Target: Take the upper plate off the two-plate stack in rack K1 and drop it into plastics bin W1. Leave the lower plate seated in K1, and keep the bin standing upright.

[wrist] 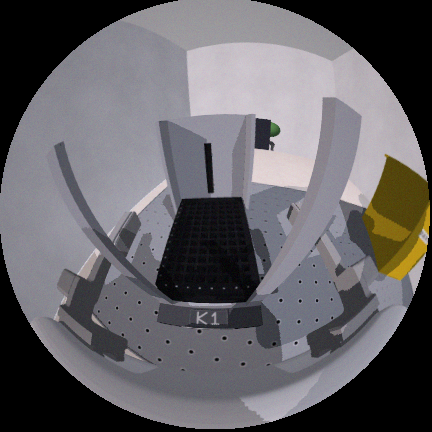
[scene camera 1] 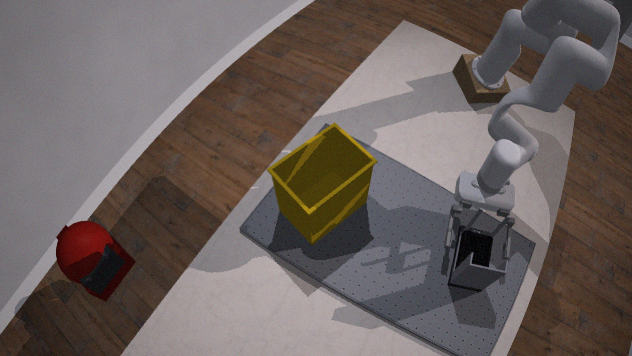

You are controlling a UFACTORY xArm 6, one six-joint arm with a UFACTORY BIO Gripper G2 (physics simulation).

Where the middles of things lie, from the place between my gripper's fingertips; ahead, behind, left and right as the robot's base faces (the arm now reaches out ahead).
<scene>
Now: the yellow bin W1 [scene camera 1: 318,185] 390 mm to the right of my hand, 50 mm ahead of it and 20 mm above it.
</scene>
